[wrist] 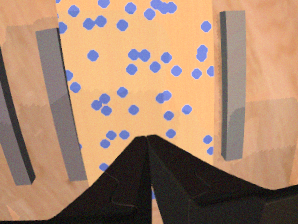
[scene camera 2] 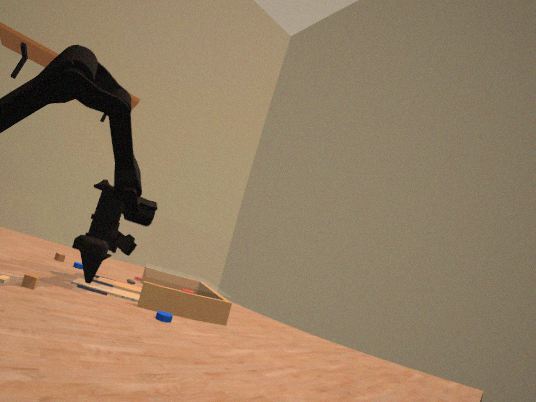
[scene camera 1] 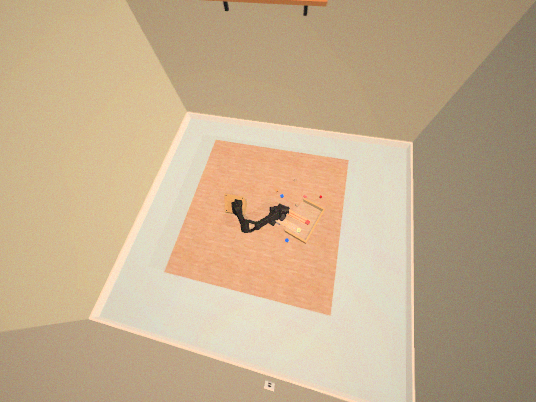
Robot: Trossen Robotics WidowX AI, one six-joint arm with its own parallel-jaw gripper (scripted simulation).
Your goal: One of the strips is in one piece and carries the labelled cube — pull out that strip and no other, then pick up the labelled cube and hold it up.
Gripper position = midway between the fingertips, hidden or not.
In view: my gripper [scene camera 2: 87, 283].
My gripper is seen too in the wrist view [wrist: 146, 145].
